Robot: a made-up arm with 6 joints.
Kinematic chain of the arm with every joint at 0, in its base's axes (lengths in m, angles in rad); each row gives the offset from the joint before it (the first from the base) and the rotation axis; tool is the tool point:
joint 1: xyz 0 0 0.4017 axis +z
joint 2: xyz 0 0 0 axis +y
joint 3: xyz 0 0 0.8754 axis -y
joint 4: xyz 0 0 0 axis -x
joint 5: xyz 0.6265 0 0 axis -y
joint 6: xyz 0 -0.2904 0 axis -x
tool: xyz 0 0 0
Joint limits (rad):
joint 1: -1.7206..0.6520
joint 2: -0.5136..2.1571
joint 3: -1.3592..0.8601
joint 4: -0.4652..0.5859
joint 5: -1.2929..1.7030
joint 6: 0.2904..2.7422
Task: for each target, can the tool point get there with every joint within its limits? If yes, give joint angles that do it. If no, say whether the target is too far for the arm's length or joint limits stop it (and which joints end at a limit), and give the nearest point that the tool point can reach.
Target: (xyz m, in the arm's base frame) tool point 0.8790 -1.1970 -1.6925
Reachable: no: too far | nearest point 0.6039 -0.8224 -0.6739 | short by 1.120 m
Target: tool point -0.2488 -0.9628 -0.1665
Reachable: yes | joints -1.5344 1.5064 -0.0367 0.2158 0.0741 0.4956
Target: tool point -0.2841 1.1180 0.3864
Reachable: no: joint limits stop it (at a limit: joint 1, joint 2, joint 3, joint 4) | nearest point -0.2399 0.1495 0.6089 | short by 0.995 m
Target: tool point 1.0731 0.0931 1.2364
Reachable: yes | joints 0.3248 0.4841 0.3571 0.5045 1.3318 0.7956
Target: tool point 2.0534 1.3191 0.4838
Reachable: no: too far | nearest point 1.3250 0.7070 0.4517 | short by 0.952 m
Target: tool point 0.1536 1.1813 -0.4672
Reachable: no: joint limits stop it (at a limit: joint 1, joint 4) | nearest point 0.8136 0.3167 -0.4672 | short by 1.088 m
